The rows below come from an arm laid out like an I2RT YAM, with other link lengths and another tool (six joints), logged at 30 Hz.
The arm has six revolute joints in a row. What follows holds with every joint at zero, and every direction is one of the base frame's.
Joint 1 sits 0.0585 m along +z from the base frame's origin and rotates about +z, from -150 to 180 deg.
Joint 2 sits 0.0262 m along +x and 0.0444 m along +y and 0.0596 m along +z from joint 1 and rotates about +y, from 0 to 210 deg.
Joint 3 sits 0.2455 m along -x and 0.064 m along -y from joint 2 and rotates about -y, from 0 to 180 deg.
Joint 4 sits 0.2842 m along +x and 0.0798 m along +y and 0.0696 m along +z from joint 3 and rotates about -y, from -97 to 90 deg.
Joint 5 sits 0.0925 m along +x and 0.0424 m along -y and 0.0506 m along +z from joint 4 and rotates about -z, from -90 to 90 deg.
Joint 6 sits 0.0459 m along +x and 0.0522 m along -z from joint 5 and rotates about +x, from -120 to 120 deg.
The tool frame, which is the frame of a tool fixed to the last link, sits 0.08 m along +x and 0.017 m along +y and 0.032 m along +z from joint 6; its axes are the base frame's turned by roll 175.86, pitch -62.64 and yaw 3.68 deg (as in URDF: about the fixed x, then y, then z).
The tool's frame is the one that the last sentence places.
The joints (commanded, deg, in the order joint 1, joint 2, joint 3, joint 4, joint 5, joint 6), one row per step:
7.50, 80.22, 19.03, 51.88, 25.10, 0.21
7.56, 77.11, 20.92, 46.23, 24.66, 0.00
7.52, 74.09, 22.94, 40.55, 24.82, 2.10
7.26, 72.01, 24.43, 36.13, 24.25, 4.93
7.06, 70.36, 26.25, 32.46, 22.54, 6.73
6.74, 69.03, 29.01, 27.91, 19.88, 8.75
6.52, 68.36, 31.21, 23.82, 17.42, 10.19
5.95, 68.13, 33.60, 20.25, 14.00, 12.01
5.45, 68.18, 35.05, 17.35, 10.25, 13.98
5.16, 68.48, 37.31, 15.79, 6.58, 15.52
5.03, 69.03, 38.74, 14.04, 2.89, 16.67
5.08, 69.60, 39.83, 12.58, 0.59, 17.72
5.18, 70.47, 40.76, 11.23, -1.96, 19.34
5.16, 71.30, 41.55, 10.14, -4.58, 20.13
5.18, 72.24, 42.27, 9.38, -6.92, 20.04
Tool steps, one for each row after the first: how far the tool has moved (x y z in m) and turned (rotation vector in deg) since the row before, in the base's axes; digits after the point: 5 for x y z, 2 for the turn. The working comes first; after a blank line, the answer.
Tool pose at each row, in the base's axes (x y z in m, rotation vector in deg; the steps are taken from these numbers as rounded here):
0.39747, 0.03183, 0.14004, 148.55, -18.48, 74.70
0.40248, 0.03397, 0.15293, 149.04, -17.54, 73.88
0.40606, 0.03273, 0.16774, 150.32, -19.58, 74.02
0.40802, 0.03084, 0.17755, 152.41, -21.80, 74.36
0.41122, 0.03246, 0.18981, 154.52, -21.87, 75.35
0.41649, 0.03534, 0.20468, 157.52, -21.22, 76.21
0.42026, 0.03864, 0.21237, 160.53, -20.00, 75.55
0.42491, 0.04128, 0.22084, -161.22, 18.31, -74.03
0.42752, 0.04483, 0.22199, -159.40, 16.09, -70.27
0.43218, 0.05021, 0.23357, -156.43, 13.40, -68.98
0.43489, 0.05690, 0.23550, -154.65, 10.32, -66.02
0.43688, 0.06188, 0.23548, -153.49, 8.66, -63.46
0.43891, 0.06745, 0.23239, -151.98, 7.32, -60.08
0.44051, 0.07270, 0.22932, -150.90, 5.39, -57.18
0.44211, 0.07817, 0.22605, -150.38, 2.96, -54.91

0.00501, 0.00214, 0.01289, -0.21, 0.71, 0.53
0.00358, -0.00124, 0.01481, 1.87, 0.00, -0.54
0.00196, -0.00189, 0.00981, 2.66, 0.01, -0.20
0.00320, 0.00162, 0.01226, 2.01, -0.26, 1.14
0.00527, 0.00288, 0.01487, 2.41, 0.01, 1.90
0.00377, 0.00330, 0.00769, 1.77, 0.97, 1.88
0.00465, 0.00264, 0.00847, 2.45, 0.73, 2.33
0.00261, 0.00355, 0.00115, 2.71, 1.36, 2.63
0.00466, 0.00538, 0.01158, 2.50, -0.40, 2.84
0.00271, 0.00669, 0.00193, 2.03, 0.96, 3.10
0.00199, 0.00498, -0.00002, 1.58, 1.05, 1.95
0.00203, 0.00557, -0.00309, 2.20, 1.51, 2.03
0.00160, 0.00525, -0.00307, 1.49, 1.31, 2.20
0.00160, 0.00547, -0.00327, 0.62, 1.03, 2.25

